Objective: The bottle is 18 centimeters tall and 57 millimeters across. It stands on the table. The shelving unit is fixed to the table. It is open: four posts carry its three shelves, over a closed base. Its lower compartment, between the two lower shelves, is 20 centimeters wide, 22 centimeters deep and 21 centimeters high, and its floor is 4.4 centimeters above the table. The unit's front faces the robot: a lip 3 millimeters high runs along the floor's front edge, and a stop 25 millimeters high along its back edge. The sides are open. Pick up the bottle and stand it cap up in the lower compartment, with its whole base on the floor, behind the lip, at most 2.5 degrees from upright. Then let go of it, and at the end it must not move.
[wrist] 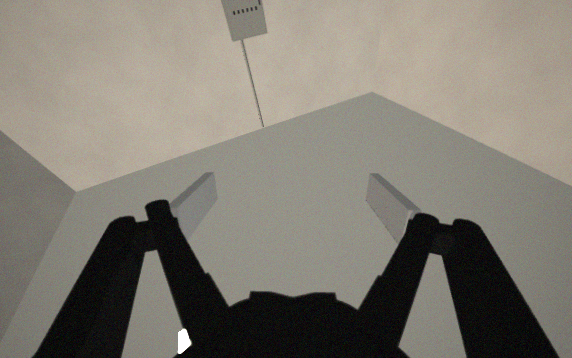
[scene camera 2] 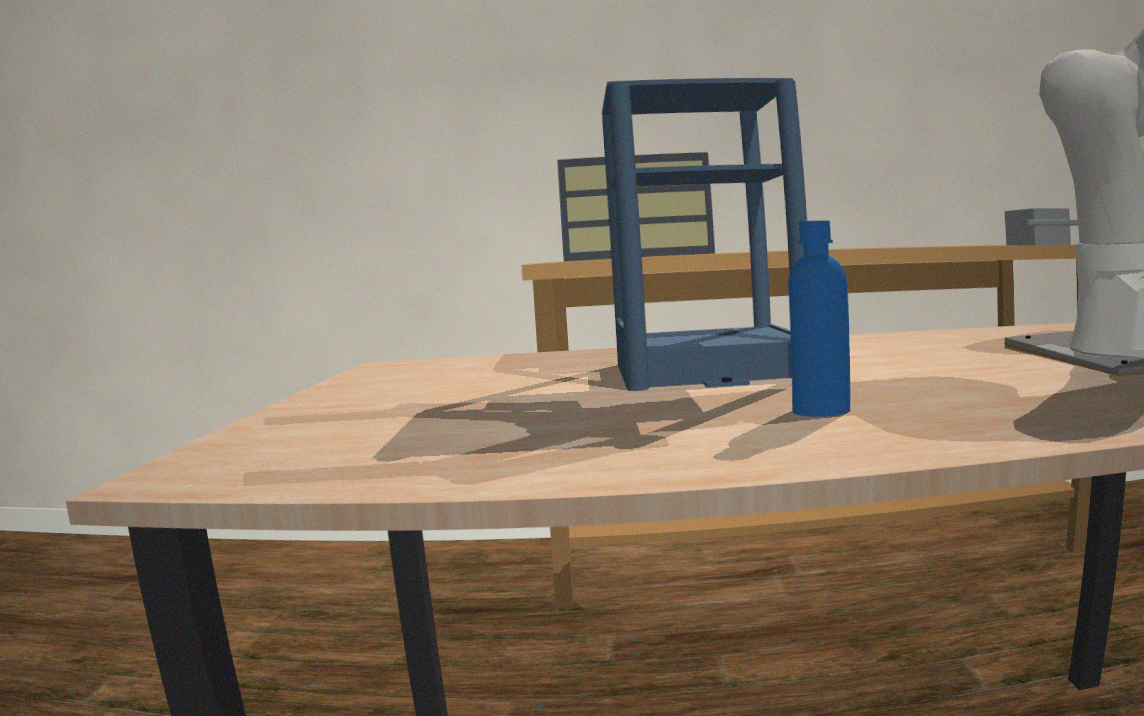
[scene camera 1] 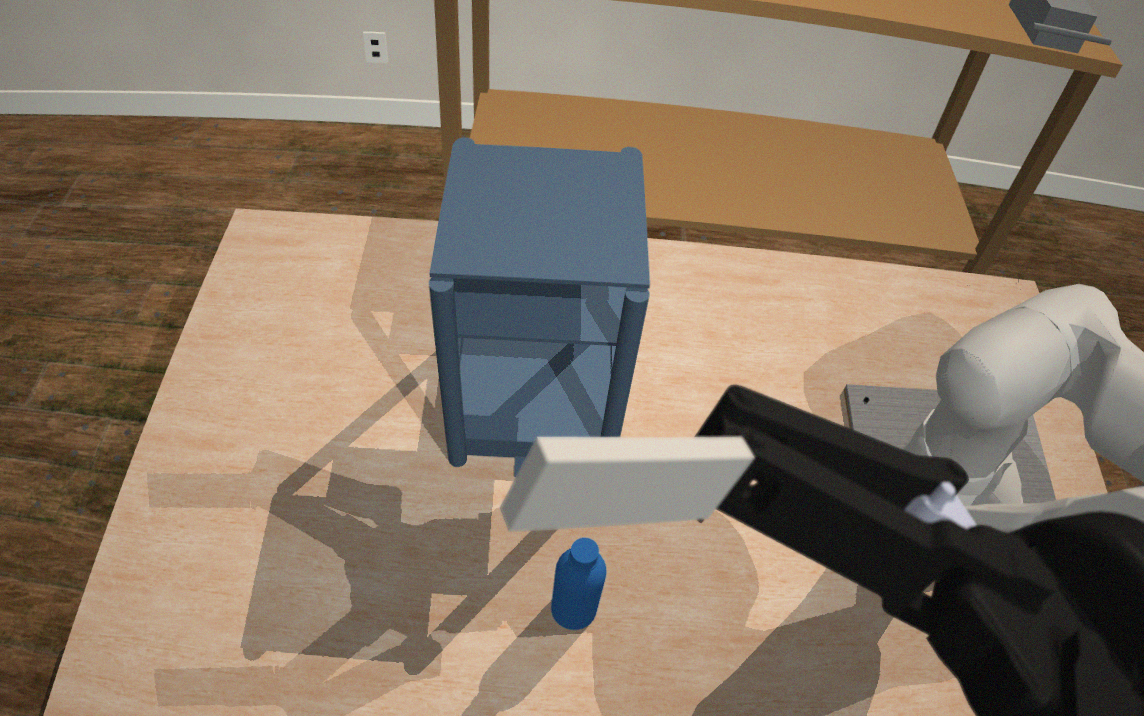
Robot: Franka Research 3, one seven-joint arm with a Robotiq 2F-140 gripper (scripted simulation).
Labels:
A blue bottle shows in scene camera 2 and in scene camera 1; in the wrist view it is out of frame. The same spot on the blue bottle: [scene camera 2: 818, 291] is [scene camera 1: 572, 595].

